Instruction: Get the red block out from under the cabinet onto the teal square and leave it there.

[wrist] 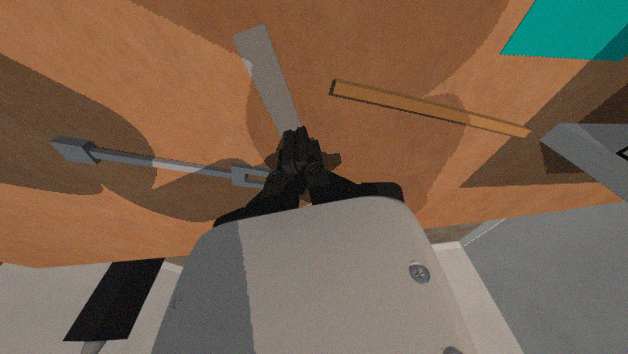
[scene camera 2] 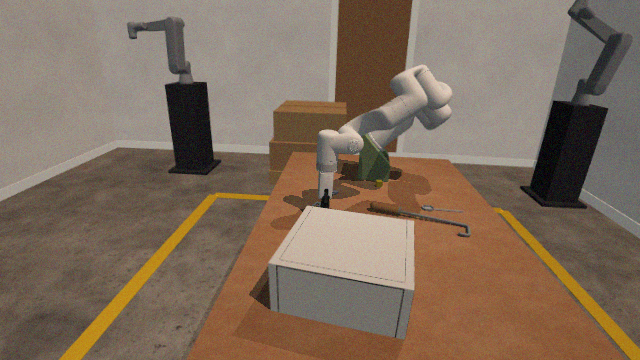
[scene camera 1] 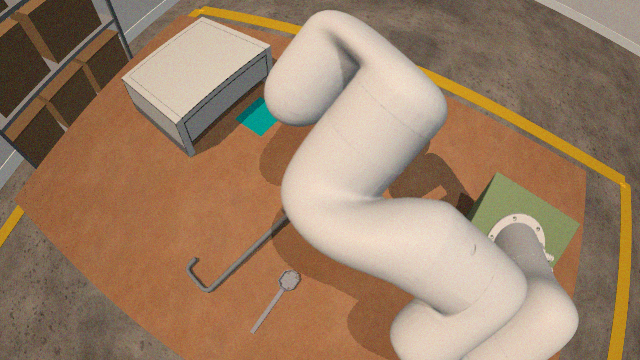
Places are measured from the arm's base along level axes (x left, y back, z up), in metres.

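Pixels of known places: gripper, fingertip midpoint: (wrist: 301,143); arm's base at its link origin: (scene camera 2: 375,141) (scene camera 1: 514,245).
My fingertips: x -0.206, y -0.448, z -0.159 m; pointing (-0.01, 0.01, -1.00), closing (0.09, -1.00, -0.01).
Ahead of a thing's pixels: the offset from my fingertips to its top centre. "*": to the spot under its first point.
The red block does not show in any view. The white cabinet @(dx +0.085, dy -0.389, dz +0.134 m) (scene camera 1: 195,70) (scene camera 2: 350,245) (wrist: 580,145) stands on the table, its open side facing the teal square @(* dx +0.093, dy -0.186, dz -0.001 m) (scene camera 1: 256,119) (wrist: 565,27). My gripper (scene camera 2: 325,204) (wrist: 301,143) is shut, black fingers together, pointing down beside the cabinet; the arm hides it in scene camera 1. A flat grey strip @(dx +0.001, dy +0.004, dz +0.000 m) (wrist: 267,75) runs up to the fingertips in the wrist view; its near end is hidden, and whether it passes under them I cannot tell. A hooked rod (scene camera 1: 245,256) (scene camera 2: 435,219) lies on the table.
A tan bar @(dx +0.008, dy -0.111, dz +0.006 m) (wrist: 425,108) lies between the strip and the cabinet. A grey fork-ended tool @(dx -0.002, dy +0.111, dz +0.007 m) (wrist: 190,168) lies left of the fingers. A round-headed tool @(* dx +0.396, dy +0.080, dz +0.000 m) (scene camera 1: 289,280) (scene camera 2: 427,207) lies near the hooked rod. A small yellow block @(dx +0.224, dy +0.283, dz +0.024 m) (scene camera 2: 379,183) sits by the green base (scene camera 1: 525,200) (scene camera 2: 372,162).
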